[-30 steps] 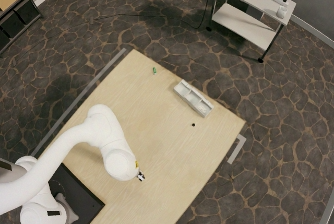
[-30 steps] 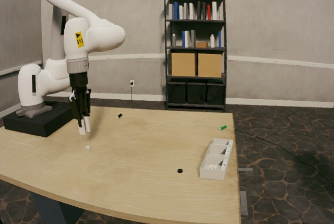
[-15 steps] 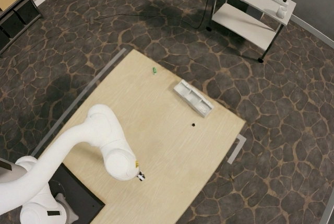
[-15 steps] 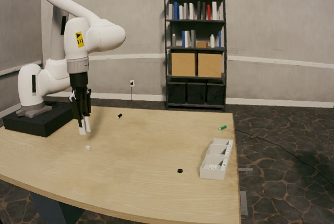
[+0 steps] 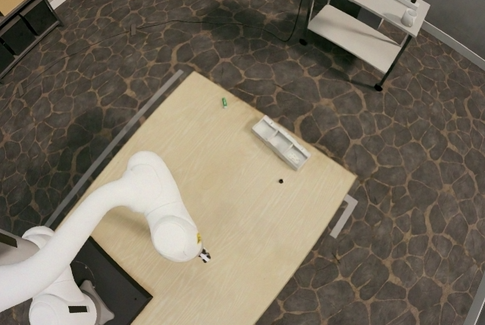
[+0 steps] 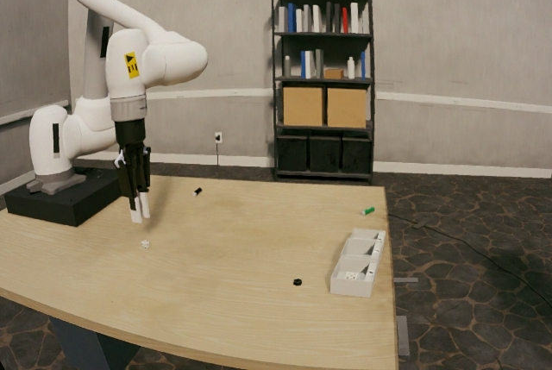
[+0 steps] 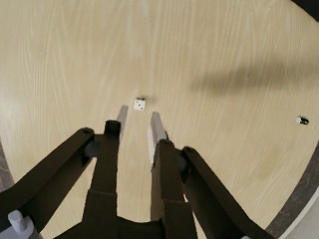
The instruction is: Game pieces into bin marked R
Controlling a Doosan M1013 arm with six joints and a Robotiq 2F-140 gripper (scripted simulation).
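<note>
Right now my hand is 10 cm above the white die. Round my hand: small black ring 40 cm ahead, 1 cm to the right, 11 cm below; then white domino 51 cm ahead, 2 cm to the left, 10 cm below; then black battery 8 cm behind, 39 cm to the left, 10 cm below.
</note>
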